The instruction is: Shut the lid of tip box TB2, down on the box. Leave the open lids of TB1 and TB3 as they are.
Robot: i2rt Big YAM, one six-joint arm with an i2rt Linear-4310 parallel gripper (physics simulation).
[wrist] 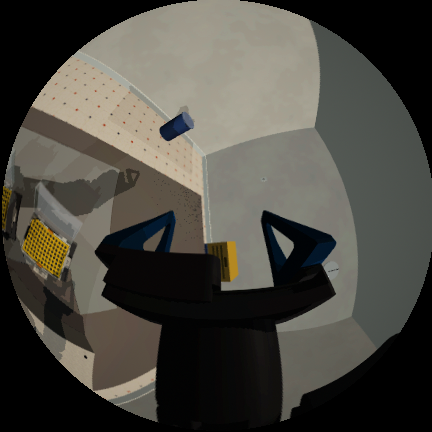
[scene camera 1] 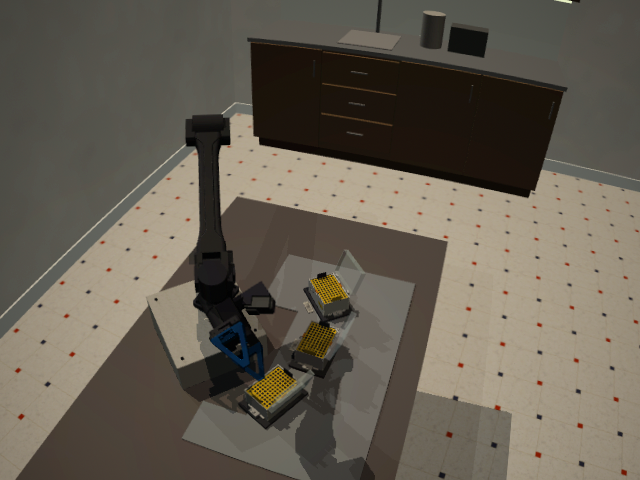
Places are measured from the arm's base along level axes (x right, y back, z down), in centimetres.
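Pixels of known places: gripper, between the fingertips: [wrist: 217, 215] [scene camera 1: 254, 373].
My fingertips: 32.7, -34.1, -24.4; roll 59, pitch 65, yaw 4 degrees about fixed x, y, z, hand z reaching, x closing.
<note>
Behind a point stands the place of what it marks, as x, y, z.
Three tip boxes with yellow racks stand in a row in the scene view: the far box [scene camera 1: 329, 289] @(-24.3, -24.6, 6.1), the middle box [scene camera 1: 316, 341] @(-3.5, -30.3, 6.0) and the near box [scene camera 1: 271, 387] @(15.9, -26.9, 6.0). Their labels cannot be read, so I cannot tell by label which is TB2. The far box's clear lid [scene camera 1: 352, 268] @(-30.3, -29.3, 0.3) stands open. The middle box's lid [scene camera 1: 347, 329] @(-4.3, -38.7, -2.5) and near box's lid [scene camera 1: 306, 381] @(15.4, -36.6, -2.2) also look open, but are faint. In the wrist view one box [wrist: 47, 247] @(16.8, -27.5, 6.0) has its clear lid [wrist: 56, 210] @(18.4, -34.1, -2.9) raised; part of another box [wrist: 6, 207] shows at the left edge. My gripper [scene camera 1: 250, 357] [wrist: 217, 215] @(32.7, -34.1, -24.4) is open and empty, up and left of the near box.
The boxes stand on a grey sheet [scene camera 1: 390, 320] @(-25.8, -44.9, 11.7) over a brown mat [scene camera 1: 423, 258] @(-59.9, -45.5, 12.0). A pale block [scene camera 1: 178, 330] @(14.9, 2.6, 0.9) lies under the arm. A counter [scene camera 1: 289, 93] stands at the back. A blue cylinder [wrist: 175, 126] and a yellow object [wrist: 230, 261] show in the wrist view.
</note>
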